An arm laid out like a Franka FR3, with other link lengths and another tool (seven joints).
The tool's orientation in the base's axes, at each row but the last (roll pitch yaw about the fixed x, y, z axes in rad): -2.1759 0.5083 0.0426; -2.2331 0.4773 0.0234; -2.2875 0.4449 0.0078; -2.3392 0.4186 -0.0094; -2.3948 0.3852 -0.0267
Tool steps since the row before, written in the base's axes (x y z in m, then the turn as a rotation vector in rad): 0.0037 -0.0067 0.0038 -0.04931 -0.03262 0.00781; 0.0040 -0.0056 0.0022 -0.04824 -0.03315 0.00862; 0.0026 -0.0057 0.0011 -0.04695 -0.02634 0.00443; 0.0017 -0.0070 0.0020 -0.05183 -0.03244 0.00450; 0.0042 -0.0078 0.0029 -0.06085 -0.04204 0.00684
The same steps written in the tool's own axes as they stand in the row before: 0.0011 -0.0002 -0.0085 -0.04805 0.03201 -0.01493; 0.0024 0.0006 -0.0068 -0.04749 0.03140 -0.01611; 0.0018 0.0022 -0.0057 -0.04447 0.02935 -0.00888; 0.0008 0.0030 -0.0068 -0.04890 0.03499 -0.01198; 0.0030 0.0027 -0.0084 -0.05790 0.04297 -0.01784
